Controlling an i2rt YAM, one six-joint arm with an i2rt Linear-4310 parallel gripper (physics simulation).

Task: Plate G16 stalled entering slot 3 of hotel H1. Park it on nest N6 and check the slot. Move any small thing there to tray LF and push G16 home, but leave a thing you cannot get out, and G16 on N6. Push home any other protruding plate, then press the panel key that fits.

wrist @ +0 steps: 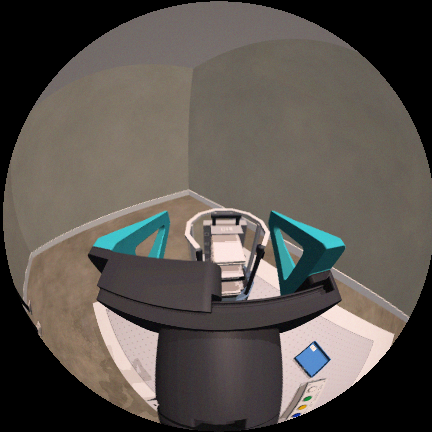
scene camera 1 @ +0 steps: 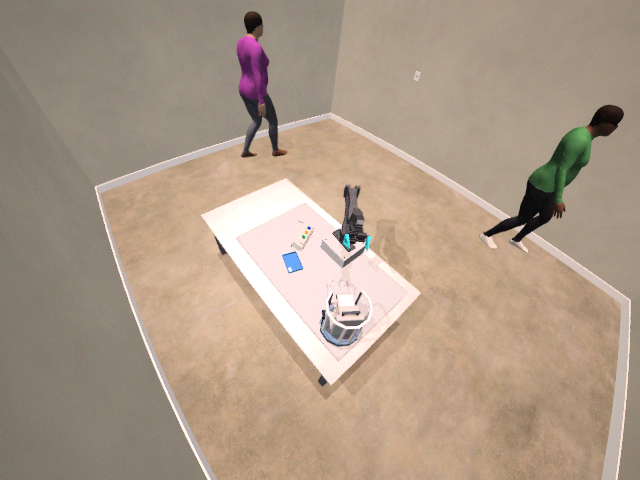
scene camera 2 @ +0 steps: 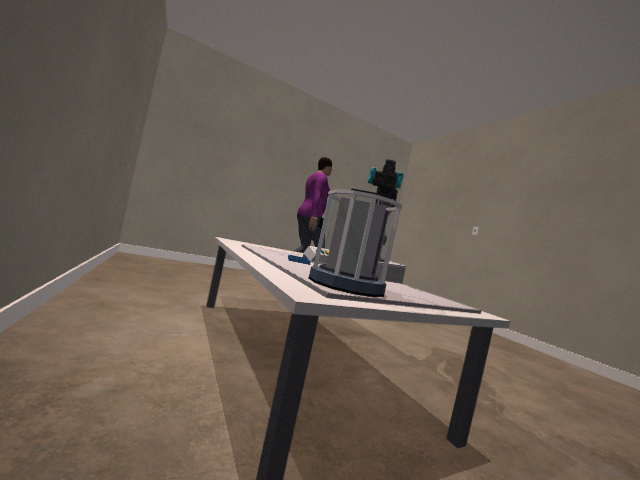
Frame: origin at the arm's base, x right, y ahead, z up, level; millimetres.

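Seen in the pictures: gripper, fingertip midpoint: (wrist: 218, 216) (scene camera 1: 358, 249) (scene camera 2: 385, 171).
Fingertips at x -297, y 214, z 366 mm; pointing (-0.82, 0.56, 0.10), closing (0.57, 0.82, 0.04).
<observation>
Pixels of each thing's top centre, then the offset from my fingertips to it. "spot": a spot on its surface instead.
- grey hotel, middle of its top: (wrist: 228, 221) (scene camera 2: 365, 193) (scene camera 1: 349, 304) dz -148, dx -171, dy +158 mm
- white plate, middle of its top: (wrist: 227, 245) (scene camera 1: 347, 305) dz -216, dx -151, dy +143 mm
- blue tray, middle of its top: (wrist: 314, 358) (scene camera 2: 299, 257) (scene camera 1: 292, 261) dz -441, dx +373, dy +169 mm
- key panel, middle of its top: (scene camera 2: 322, 248) (scene camera 1: 302, 232) dz -375, dx +522, dy -1 mm
- cage's white top rim, surface spot: (wrist: 189, 231) spot: dz -171, dx -213, dy +57 mm
My gripper (scene camera 1: 357, 241) (scene camera 2: 386, 178) (wrist: 218, 216) is open and empty, held high over the arm's base, well apart from the hotel. The grey hotel (scene camera 1: 349, 319) (scene camera 2: 352, 235) stands inside a white-railed round cage on a blue base. In the wrist view, a white plate (wrist: 227, 251) shows at the hotel's front, below its label board (wrist: 226, 229), with lower tiers beneath. Plate names, slot 3's inside and nest N6 cannot be made out. The blue tray (scene camera 1: 292, 261) (scene camera 2: 296, 259) (wrist: 311, 361) lies on the mat. The key panel (scene camera 1: 299, 242) (wrist: 320, 383) has white, green, yellow and blue keys.
The cage's white top rim (scene camera 1: 371, 310) (wrist: 189, 231) rings the hotel, with dark upright posts at its front. The arm's grey base box (scene camera 1: 333, 251) stands at the table's edge. Two people, one in purple (scene camera 1: 253, 67) (scene camera 2: 314, 193) and one in green (scene camera 1: 563, 160), stand away from the table.
</observation>
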